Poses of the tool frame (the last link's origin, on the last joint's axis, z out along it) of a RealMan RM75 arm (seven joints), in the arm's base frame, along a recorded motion.
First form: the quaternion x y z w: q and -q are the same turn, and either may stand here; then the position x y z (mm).
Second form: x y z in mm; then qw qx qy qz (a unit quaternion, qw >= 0). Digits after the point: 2 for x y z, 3 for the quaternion.
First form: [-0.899 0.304 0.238 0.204 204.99 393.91 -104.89]
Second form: [204.99 393.91 -104.89 0.204 -0.899 0.304 0.238]
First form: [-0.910 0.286 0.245 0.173 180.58 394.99 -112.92]
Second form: [180.58 394.99 -112.92 0.173 -0.910 0.286 0.245]
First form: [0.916 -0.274 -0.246 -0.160 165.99 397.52 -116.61]
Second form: [165.99 397.52 -116.61 0.160 -0.916 0.274 0.246]
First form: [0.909 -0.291 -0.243 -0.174 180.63 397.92 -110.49]
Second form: [180.63 397.92 -110.49 0.174 -0.909 0.291 0.243]
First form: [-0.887 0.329 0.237 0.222 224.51 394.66 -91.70]
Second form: [224.51 394.66 -91.70 0.222 -0.887 0.329 0.237]
